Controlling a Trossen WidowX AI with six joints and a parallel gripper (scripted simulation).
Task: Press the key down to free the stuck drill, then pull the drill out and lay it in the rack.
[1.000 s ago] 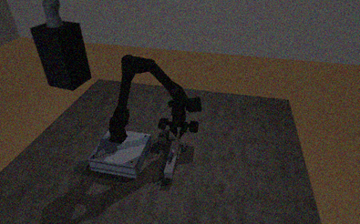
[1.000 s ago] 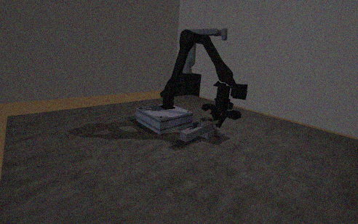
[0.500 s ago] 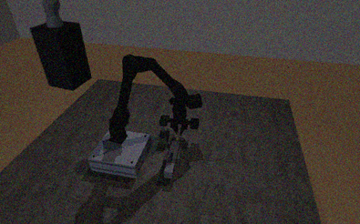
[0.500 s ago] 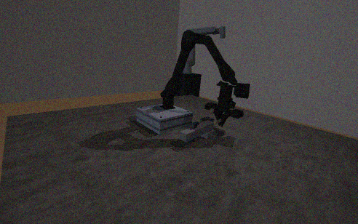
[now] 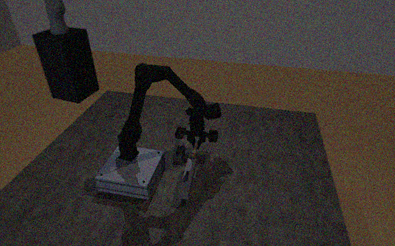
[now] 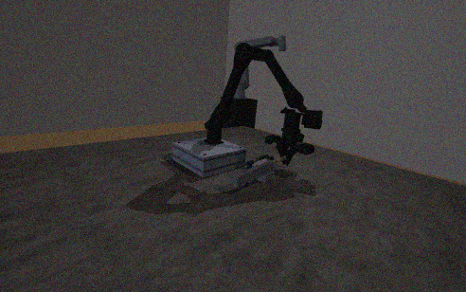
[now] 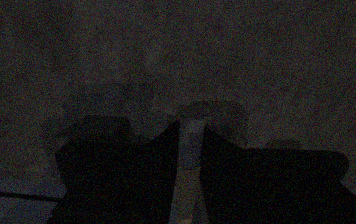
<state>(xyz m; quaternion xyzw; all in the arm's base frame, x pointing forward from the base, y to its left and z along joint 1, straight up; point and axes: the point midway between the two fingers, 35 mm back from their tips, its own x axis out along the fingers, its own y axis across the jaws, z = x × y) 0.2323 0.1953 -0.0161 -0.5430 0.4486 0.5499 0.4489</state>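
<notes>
My gripper tip is 1 cm short of the drill, 4 cm to the left of it and 3 cm below it. The rest, counted from my gripper tip: dark key: 4 cm ahead, 22 cm to the right, 3 cm above; grey fixture block: 4 cm ahead, 20 cm to the right, 2 cm above.
</notes>
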